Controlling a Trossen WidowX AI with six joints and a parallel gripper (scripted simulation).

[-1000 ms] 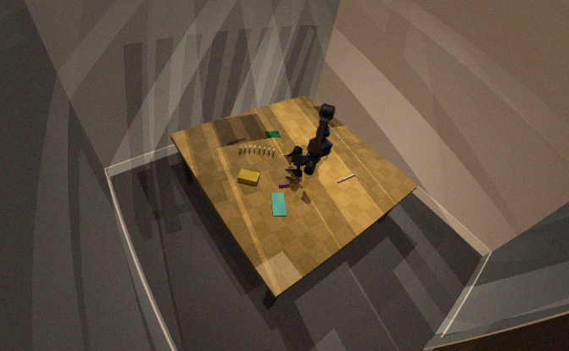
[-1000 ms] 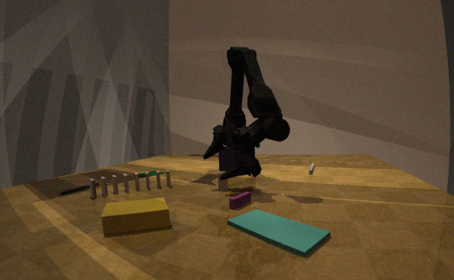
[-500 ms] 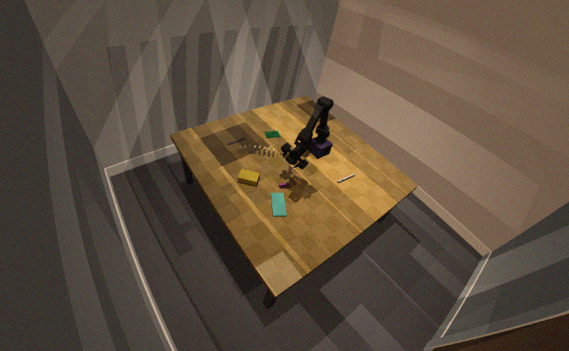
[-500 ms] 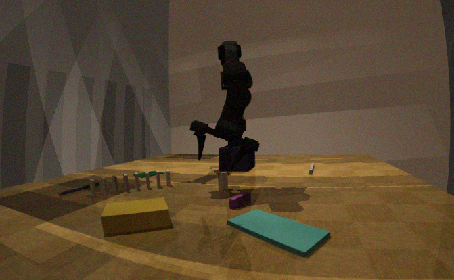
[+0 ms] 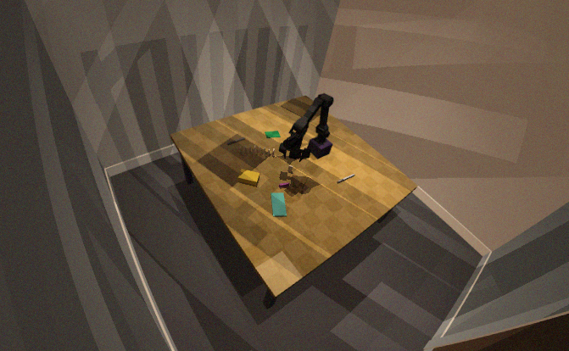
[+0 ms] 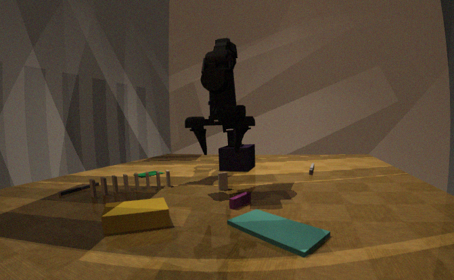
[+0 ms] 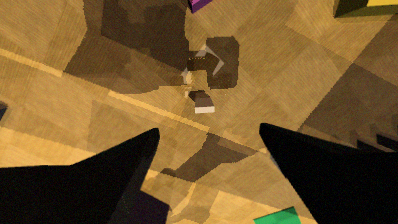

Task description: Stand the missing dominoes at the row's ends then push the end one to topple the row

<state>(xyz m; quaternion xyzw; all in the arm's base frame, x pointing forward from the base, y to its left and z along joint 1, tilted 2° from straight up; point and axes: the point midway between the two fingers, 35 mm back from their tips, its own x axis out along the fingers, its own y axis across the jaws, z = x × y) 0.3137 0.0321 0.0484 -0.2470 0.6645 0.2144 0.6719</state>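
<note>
The purple block lies 120 mm ahead of my gripper tip, 70 mm to the left of it and 90 mm below it. Also, from my gripper tip: flat teal slab (240 mm ahead, 160 mm to the left, 100 mm below); green flat piece (150 mm behind, 350 mm to the right, 100 mm below); yellow block (260 mm ahead, 100 mm to the right, 90 mm below).
</note>
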